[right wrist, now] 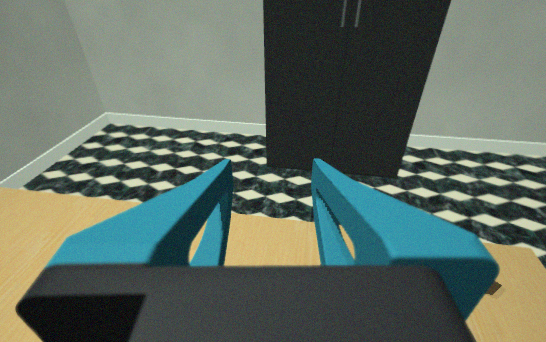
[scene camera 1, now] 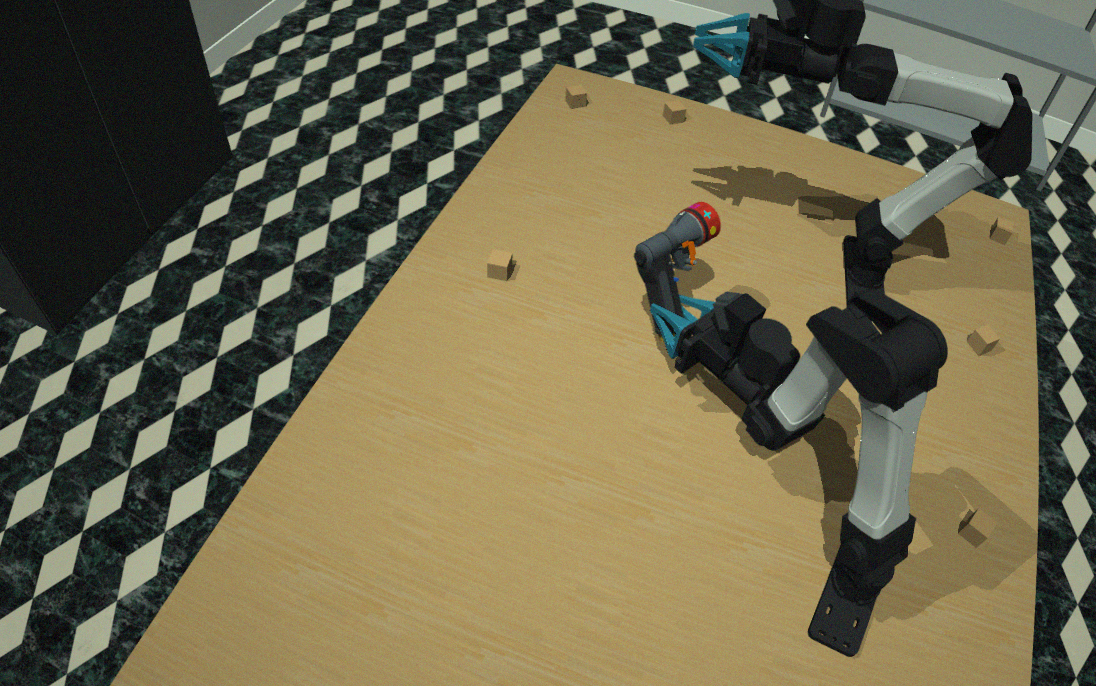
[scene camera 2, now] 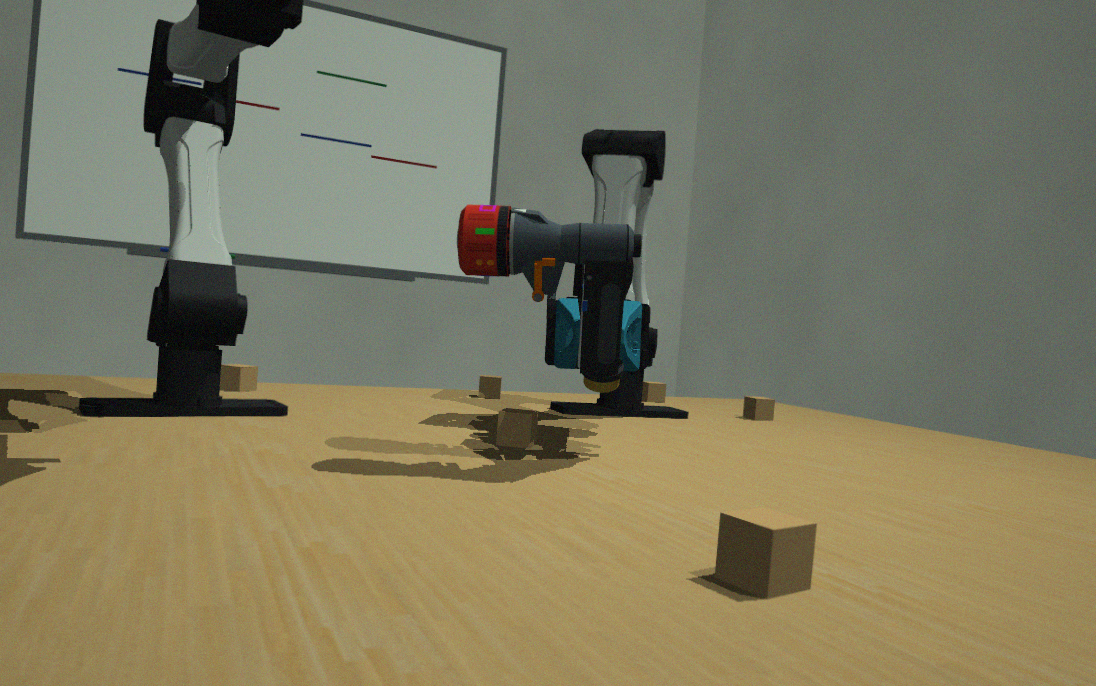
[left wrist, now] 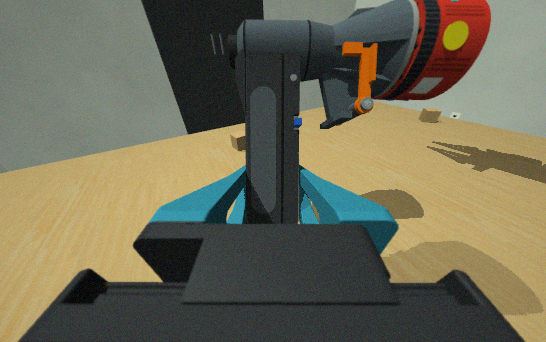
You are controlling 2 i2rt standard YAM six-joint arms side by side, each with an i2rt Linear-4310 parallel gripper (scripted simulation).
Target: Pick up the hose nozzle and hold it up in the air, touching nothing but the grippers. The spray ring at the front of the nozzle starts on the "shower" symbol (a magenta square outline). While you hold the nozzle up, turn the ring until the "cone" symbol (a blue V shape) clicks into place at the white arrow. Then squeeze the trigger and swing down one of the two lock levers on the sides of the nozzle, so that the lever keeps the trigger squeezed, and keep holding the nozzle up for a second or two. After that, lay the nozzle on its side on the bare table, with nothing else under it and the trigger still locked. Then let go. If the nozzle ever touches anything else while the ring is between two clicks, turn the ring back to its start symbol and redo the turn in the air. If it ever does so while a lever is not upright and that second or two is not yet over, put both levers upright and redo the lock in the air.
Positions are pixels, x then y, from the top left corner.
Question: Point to a cube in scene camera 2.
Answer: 516, 427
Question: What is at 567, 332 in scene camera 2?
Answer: The left gripper.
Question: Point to a cube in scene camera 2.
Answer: At 768, 553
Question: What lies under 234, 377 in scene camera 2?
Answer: A cube.
